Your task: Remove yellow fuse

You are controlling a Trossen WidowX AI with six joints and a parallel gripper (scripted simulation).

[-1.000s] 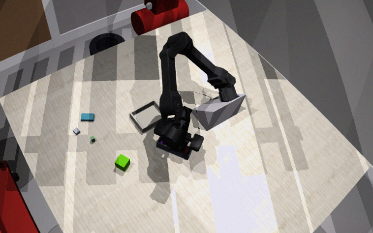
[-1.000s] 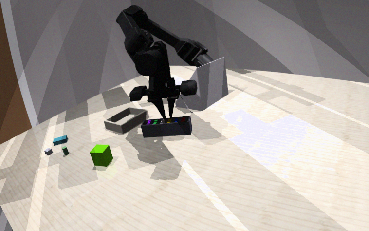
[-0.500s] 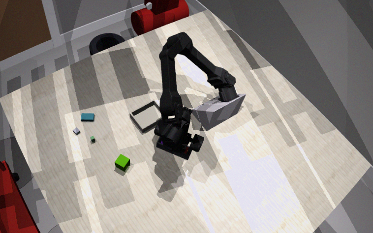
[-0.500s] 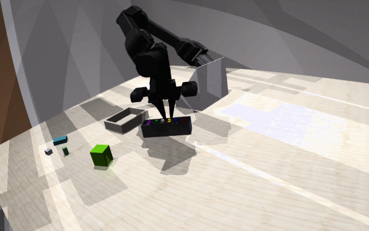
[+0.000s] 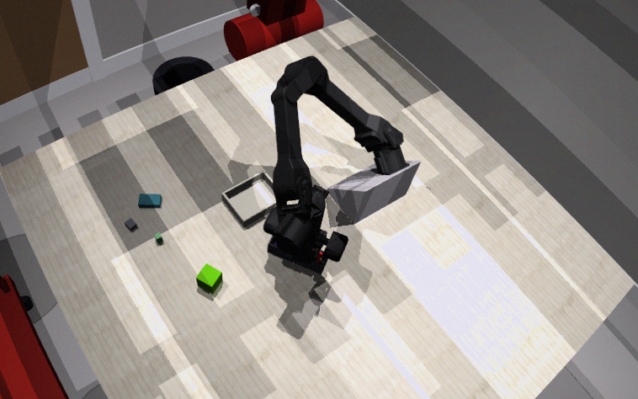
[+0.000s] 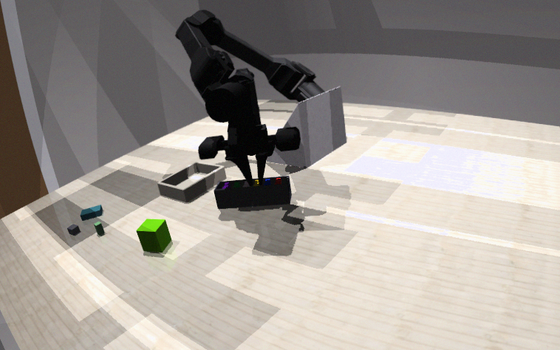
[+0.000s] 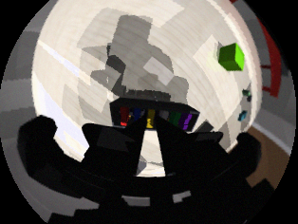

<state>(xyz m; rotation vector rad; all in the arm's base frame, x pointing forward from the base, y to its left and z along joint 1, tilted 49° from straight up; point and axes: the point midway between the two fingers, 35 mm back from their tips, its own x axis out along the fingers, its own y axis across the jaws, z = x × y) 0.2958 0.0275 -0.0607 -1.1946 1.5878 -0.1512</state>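
Right now the yellow fuse is 10 mm below my gripper tip. The rest, counted from my gripper tip: teal block: 310 mm to the right, 270 mm ahead, 30 mm below; then small green piece: 290 mm ahead, 200 mm to the right, 20 mm below; then grey tray: 200 mm to the right, 30 mm below, 30 mm ahead.
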